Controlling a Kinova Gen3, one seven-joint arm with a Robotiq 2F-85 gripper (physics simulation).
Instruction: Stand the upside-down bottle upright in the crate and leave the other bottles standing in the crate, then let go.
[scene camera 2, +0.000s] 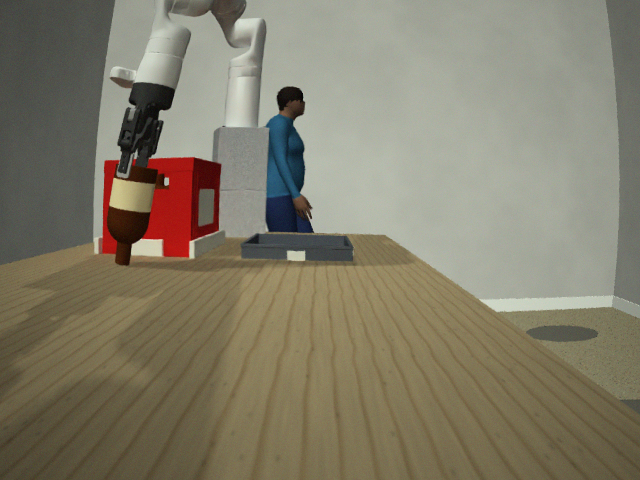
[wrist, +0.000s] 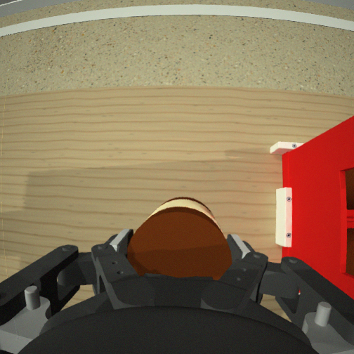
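Where they show: gripper, fingertip midpoint: (scene camera 2: 130, 178); arm's base, origin of the base link: (scene camera 2: 240, 128).
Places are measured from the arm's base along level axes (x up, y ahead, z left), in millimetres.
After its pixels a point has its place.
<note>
A brown bottle with a cream label (scene camera 2: 132, 195) {z -37, x -172, y 716 mm} (wrist: 180, 245) is upside down, its neck pointing down and tilted a little, in front of the crate in the scene view. My gripper (scene camera 2: 133, 167) {z -55, x -146, y 682 mm} (wrist: 179, 243) is shut on the base end of this bottle. The neck's end is close to the table top; whether it touches cannot be told. The red crate (scene camera 2: 175, 217) {z -17, x -212, y 534 mm} (wrist: 320, 200) stands behind the bottle in the scene view and at the right in the wrist view. Brown parts of other bottles show through its side opening; how they stand is mostly hidden.
White blocks (scene camera 2: 206, 243) {z 23, x -264, y 449 mm} (wrist: 284, 217) line the foot of the crate. A low dark grey tray (scene camera 2: 268, 252) {z 150, x -270, y 511 mm} stands on the wooden table (scene camera 2: 330, 361) {z 271, x -282, y 1133 mm} (wrist: 125, 125), to the right of the crate in the scene view. A person in blue (scene camera 2: 284, 155) stands behind the table beside the robot's pedestal.
</note>
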